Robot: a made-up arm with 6 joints. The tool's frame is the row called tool. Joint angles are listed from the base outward.
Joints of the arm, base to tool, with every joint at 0 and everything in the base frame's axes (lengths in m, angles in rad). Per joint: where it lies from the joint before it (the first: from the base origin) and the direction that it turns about. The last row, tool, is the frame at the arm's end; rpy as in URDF.
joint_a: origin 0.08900 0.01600 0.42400 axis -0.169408 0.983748 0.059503
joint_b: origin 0.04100 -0.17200 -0.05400 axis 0 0 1
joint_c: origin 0.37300 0.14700 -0.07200 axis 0 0 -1
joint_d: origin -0.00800 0.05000 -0.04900 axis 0 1 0
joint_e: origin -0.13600 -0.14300 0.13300 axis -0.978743 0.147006 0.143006
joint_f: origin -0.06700 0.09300 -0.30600 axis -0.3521 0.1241 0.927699
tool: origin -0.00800 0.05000 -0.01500 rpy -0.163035 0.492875 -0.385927
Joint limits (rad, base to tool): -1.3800..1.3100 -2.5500..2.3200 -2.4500..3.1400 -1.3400..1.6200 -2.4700..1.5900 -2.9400..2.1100
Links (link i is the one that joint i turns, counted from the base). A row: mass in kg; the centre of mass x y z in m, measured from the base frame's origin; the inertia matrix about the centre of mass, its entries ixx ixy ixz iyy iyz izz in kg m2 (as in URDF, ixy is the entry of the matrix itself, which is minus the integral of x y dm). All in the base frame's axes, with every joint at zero. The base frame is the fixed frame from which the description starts. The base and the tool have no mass.
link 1: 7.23; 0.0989 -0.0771 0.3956; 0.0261 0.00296 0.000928 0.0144 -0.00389 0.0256
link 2: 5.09; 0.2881 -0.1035 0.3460; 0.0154 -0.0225 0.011 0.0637 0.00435 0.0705
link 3: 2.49; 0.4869 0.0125 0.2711; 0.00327 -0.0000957 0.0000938 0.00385 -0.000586 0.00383
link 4: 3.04; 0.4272 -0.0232 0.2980; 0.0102 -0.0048 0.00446 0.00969 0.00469 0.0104
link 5: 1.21; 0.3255 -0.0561 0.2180; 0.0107 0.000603 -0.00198 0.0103 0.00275 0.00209
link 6: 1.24; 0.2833 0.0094 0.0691; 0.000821 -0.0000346 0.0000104 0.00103 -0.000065 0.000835
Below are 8 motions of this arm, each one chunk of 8 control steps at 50 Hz.
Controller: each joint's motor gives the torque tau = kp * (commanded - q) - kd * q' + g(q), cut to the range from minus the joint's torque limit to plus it. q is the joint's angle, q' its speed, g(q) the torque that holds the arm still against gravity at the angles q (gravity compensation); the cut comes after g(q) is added. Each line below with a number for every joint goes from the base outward.
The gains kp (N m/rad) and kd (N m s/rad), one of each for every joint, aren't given. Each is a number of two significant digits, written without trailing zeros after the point. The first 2 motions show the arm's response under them.
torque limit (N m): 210 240 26 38 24 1.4
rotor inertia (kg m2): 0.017 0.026 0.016 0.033 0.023 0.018
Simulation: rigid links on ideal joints. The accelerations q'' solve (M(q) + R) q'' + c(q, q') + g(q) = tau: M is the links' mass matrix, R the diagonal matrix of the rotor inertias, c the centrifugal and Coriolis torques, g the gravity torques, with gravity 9.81 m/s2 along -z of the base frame. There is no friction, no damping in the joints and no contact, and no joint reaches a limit. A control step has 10 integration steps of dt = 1/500 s. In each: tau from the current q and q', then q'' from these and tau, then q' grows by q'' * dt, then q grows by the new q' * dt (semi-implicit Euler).
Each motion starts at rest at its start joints. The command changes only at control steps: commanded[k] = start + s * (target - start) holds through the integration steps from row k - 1 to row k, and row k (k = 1, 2, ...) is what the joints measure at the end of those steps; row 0 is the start. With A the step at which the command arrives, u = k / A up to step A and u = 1 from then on. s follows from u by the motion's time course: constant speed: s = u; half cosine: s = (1 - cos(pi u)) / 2; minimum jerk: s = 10 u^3 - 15 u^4 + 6 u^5; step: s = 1 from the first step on.
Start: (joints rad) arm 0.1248 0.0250 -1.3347 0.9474 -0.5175 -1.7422
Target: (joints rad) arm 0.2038 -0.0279 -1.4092 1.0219 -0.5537 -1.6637
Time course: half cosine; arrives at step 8
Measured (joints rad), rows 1 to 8:
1: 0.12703 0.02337 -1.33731 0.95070 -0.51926 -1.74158
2: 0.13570 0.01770 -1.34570 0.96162 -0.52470 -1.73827
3: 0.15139 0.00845 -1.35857 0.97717 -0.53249 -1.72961
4: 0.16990 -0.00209 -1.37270 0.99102 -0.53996 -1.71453
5: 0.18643 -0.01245 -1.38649 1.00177 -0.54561 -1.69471
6: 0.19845 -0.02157 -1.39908 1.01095 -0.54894 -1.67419
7: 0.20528 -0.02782 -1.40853 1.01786 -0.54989 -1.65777
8: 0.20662 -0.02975 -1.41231 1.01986 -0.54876 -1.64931
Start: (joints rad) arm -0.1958 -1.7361 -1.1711 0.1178 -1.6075 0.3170
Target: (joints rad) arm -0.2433 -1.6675 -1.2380 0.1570 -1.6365 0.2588
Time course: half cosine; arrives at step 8
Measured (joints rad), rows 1 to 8:
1: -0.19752 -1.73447 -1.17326 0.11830 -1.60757 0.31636
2: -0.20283 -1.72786 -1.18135 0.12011 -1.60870 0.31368
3: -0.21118 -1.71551 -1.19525 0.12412 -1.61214 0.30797
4: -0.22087 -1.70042 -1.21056 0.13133 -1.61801 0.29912
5: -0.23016 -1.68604 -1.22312 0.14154 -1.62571 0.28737
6: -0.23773 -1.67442 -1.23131 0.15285 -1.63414 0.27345
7: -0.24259 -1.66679 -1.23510 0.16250 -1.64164 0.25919
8: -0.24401 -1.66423 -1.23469 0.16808 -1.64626 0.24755
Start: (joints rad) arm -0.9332 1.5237 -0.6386 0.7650 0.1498 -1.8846
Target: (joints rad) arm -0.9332 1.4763 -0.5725 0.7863 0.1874 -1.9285
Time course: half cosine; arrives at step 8
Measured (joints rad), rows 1 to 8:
1: -0.93307 1.52259 -0.63616 0.76576 0.15122 -1.88514
2: -0.93303 1.51825 -0.62834 0.76835 0.15521 -1.88744
3: -0.93340 1.51004 -0.61617 0.77253 0.16085 -1.89247
4: -0.93388 1.49964 -0.60255 0.77704 0.16755 -1.90029
5: -0.93415 1.48950 -0.58994 0.78079 0.17513 -1.91009
6: -0.93416 1.48138 -0.58020 0.78347 0.18254 -1.92046
7: -0.93403 1.47619 -0.57453 0.78520 0.18810 -1.92957
8: -0.93384 1.47444 -0.57349 0.78596 0.19048 -1.93551

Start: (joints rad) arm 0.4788 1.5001 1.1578 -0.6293 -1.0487 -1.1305
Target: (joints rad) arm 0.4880 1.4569 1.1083 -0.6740 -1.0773 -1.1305
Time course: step
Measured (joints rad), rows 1 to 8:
1: 0.49277 1.47398 1.11392 -0.66953 -1.07212 -1.12820
2: 0.48320 1.45130 1.07995 -0.68399 -1.10078 -1.12487
3: 0.48349 1.44513 1.08963 -0.67305 -1.09067 -1.12565
4: 0.48782 1.45197 1.12358 -0.66583 -1.06985 -1.13150
5: 0.48927 1.45772 1.13883 -0.67475 -1.06317 -1.13710
6: 0.48776 1.45745 1.12436 -0.68279 -1.06658 -1.13814
7: 0.48674 1.45574 1.10283 -0.68027 -1.07100 -1.13524
8: 0.48752 1.45652 1.09408 -0.67393 -1.07592 -1.13151

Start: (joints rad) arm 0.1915 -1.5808 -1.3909 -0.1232 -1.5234 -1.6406
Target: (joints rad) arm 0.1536 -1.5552 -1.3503 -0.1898 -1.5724 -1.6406
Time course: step
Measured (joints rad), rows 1 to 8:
1: 0.15415 -1.56495 -1.36103 -0.17904 -1.55982 -1.65022
2: 0.14845 -1.54325 -1.33632 -0.22738 -1.59542 -1.65005
3: 0.15165 -1.54682 -1.34475 -0.20403 -1.58141 -1.63584
4: 0.15538 -1.55768 -1.35351 -0.17226 -1.56348 -1.62689
5: 0.15497 -1.55939 -1.34847 -0.17487 -1.56794 -1.63085
6: 0.15318 -1.55517 -1.34423 -0.19101 -1.57818 -1.63899
7: 0.15286 -1.55328 -1.34915 -0.19565 -1.57783 -1.64328
8: 0.15357 -1.55473 -1.35519 -0.19174 -1.57157 -1.64398

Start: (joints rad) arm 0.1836 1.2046 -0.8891 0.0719 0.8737 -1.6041
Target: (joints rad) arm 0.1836 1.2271 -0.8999 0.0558 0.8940 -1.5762
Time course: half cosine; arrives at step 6
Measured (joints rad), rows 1 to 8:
1: 0.18343 1.20545 -0.88857 0.07110 0.87475 -1.60335
2: 0.18327 1.20868 -0.88754 0.06874 0.87841 -1.60022
3: 0.18349 1.21464 -0.88802 0.06534 0.88395 -1.59378
4: 0.18397 1.22173 -0.89202 0.06141 0.88905 -1.58509
5: 0.18442 1.22747 -0.89916 0.05710 0.89251 -1.57679
6: 0.18459 1.22989 -0.90681 0.05328 0.89419 -1.57190
7: 0.18423 1.22915 -0.91120 0.05105 0.89500 -1.57169
8: 0.18357 1.22734 -0.90993 0.05130 0.89629 -1.57467

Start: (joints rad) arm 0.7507 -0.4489 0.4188 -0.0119 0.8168 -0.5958
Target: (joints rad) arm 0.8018 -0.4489 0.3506 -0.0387 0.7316 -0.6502
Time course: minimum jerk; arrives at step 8
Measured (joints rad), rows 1 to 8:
1: 0.75133 -0.44887 0.41817 -0.01139 0.81566 -0.59605
2: 0.75536 -0.44874 0.41435 -0.00909 0.80886 -0.59782
3: 0.76519 -0.44867 0.40544 -0.00754 0.79395 -0.60282
4: 0.77923 -0.44876 0.39161 -0.01270 0.77394 -0.61168
5: 0.79285 -0.44883 0.37401 -0.02674 0.75360 -0.62369
6: 0.80190 -0.44886 0.35543 -0.04489 0.73702 -0.63751
7: 0.80482 -0.44904 0.34091 -0.05887 0.72756 -0.65132
8: 0.80314 -0.44931 0.33495 -0.06190 0.72604 -0.66259

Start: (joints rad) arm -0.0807 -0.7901 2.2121 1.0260 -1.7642 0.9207
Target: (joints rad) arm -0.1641 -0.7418 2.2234 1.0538 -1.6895 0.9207
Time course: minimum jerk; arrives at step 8
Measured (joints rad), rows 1 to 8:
1: -0.08184 -0.78969 2.21271 1.02675 -1.76310 0.92068
2: -0.08901 -0.78690 2.21563 1.03135 -1.75703 0.92047
3: -0.10587 -0.77943 2.21965 1.04149 -1.74521 0.91968
4: -0.12861 -0.76747 2.22292 1.05258 -1.73094 0.91776
5: -0.14930 -0.75424 2.22529 1.05729 -1.71649 0.91490
6: -0.16256 -0.74372 2.22560 1.05314 -1.70255 0.91271
7: -0.16723 -0.73833 2.22200 1.04423 -1.69021 0.91355
8: -0.16542 -0.73787 2.21601 1.03744 -1.68026 0.91874

